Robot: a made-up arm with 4 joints.
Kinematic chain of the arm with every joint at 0, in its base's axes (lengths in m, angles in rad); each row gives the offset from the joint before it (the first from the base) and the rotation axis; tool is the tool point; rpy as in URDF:
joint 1: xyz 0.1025 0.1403 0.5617 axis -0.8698 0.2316 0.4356
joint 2: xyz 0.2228 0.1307 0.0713 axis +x
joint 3: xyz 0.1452 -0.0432 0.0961 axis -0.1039 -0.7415 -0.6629
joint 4: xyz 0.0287 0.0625 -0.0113 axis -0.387 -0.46 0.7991
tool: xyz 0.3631 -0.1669 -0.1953 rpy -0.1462 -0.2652 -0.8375
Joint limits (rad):
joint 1: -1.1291..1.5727
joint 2: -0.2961..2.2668
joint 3: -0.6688..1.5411
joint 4: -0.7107..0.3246
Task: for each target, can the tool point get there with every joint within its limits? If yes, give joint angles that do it. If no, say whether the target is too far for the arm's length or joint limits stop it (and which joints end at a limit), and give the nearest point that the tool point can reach.
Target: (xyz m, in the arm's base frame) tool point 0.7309 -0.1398 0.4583
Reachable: yes | joints -0.0513 0.7871 1.0056 -0.0632
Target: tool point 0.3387 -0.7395 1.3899
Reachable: no: too far | nearest point 0.3766 -0.4056 0.9724 | short by 0.536 m
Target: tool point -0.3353 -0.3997 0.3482
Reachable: no: joint limits stop it (at a limit: joint 1, joint 3) | nearest point 0.2483 -0.4938 0.4565 | short by 0.601 m
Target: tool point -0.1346 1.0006 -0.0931
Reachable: no: too far | nearest point 0.1799 0.5722 0.0839 | short by 0.560 m
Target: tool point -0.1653 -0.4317 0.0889
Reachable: no: joint limits stop it (at a limit: joint 1, joint 3) | nearest point 0.2962 -0.4228 0.3219 | short by 0.517 m
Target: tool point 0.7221 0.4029 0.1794
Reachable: yes | joints 0.5077 1.7016 0.3281 -0.2389
